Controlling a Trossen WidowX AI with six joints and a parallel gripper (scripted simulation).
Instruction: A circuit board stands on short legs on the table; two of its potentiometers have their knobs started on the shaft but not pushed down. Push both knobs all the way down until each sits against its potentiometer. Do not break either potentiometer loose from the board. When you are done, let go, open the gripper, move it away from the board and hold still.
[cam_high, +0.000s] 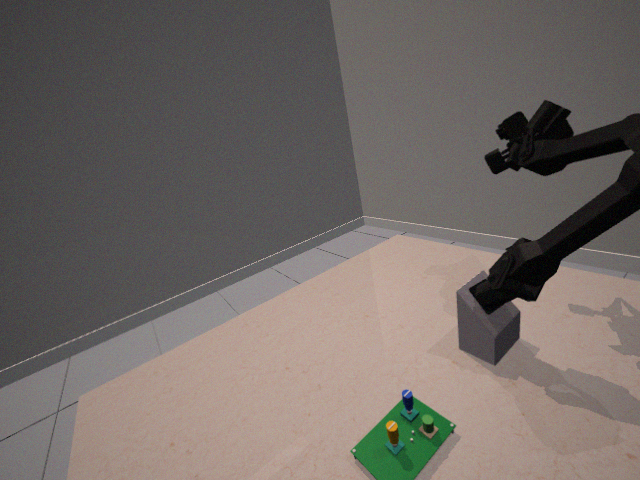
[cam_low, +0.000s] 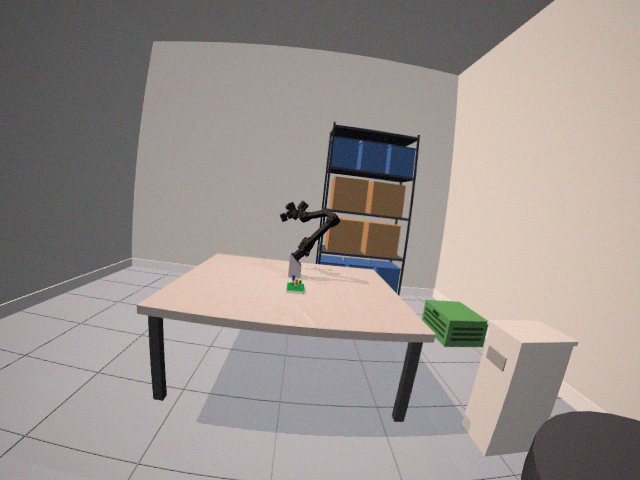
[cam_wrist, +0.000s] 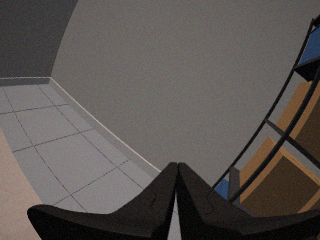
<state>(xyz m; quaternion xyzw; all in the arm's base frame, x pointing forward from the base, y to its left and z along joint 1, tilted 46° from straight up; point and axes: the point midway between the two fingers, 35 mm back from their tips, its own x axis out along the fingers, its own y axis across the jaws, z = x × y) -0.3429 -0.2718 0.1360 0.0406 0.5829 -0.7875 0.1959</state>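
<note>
Now: gripper tip 68 cm short of the blue knob, 13 cm to the right of it and 33 cm above it.
</note>
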